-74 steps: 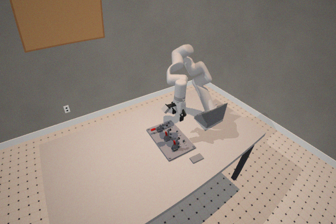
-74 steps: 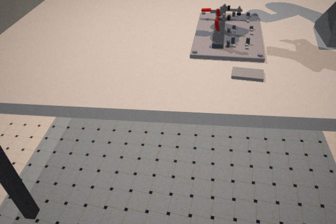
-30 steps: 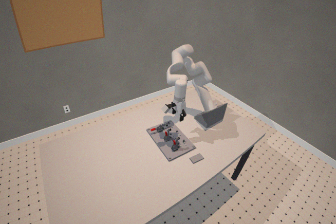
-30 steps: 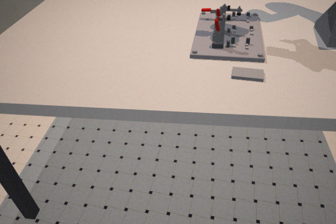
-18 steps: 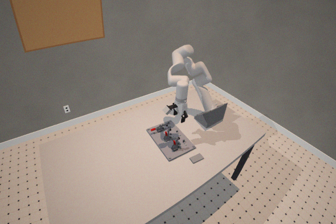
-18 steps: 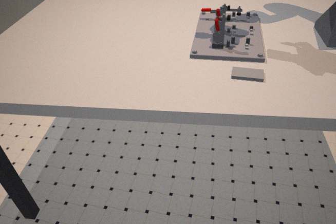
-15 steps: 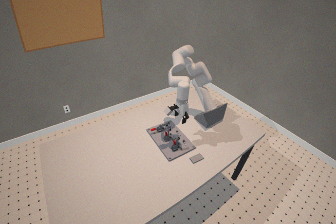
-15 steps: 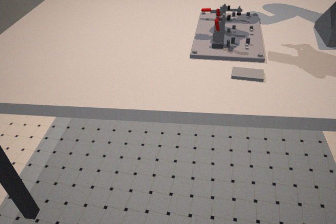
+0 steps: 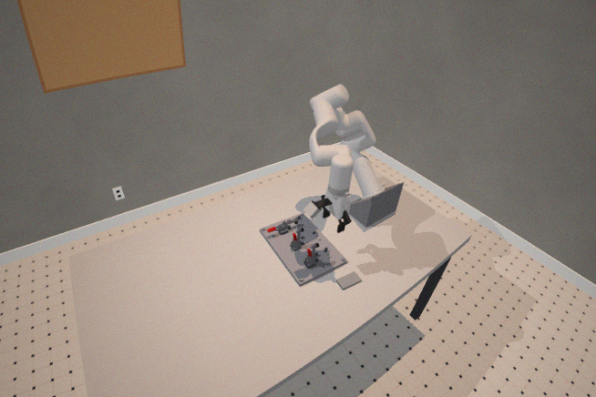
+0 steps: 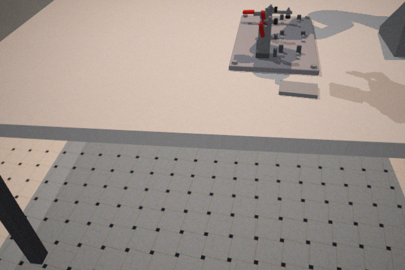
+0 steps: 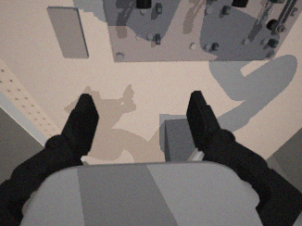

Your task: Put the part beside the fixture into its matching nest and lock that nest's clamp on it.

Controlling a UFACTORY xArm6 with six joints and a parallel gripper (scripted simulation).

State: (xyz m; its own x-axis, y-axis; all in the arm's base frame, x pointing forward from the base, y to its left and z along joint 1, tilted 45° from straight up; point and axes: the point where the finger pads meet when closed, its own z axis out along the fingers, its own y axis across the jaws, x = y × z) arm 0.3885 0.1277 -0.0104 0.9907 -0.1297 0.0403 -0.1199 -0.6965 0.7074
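Now: the flat grey part 10 mm ahead of my hand, 140 mm to the left of it and 210 mm below it. Round my hand: grey fixture plate 50 mm ahead, 120 mm to the right, 210 mm below.
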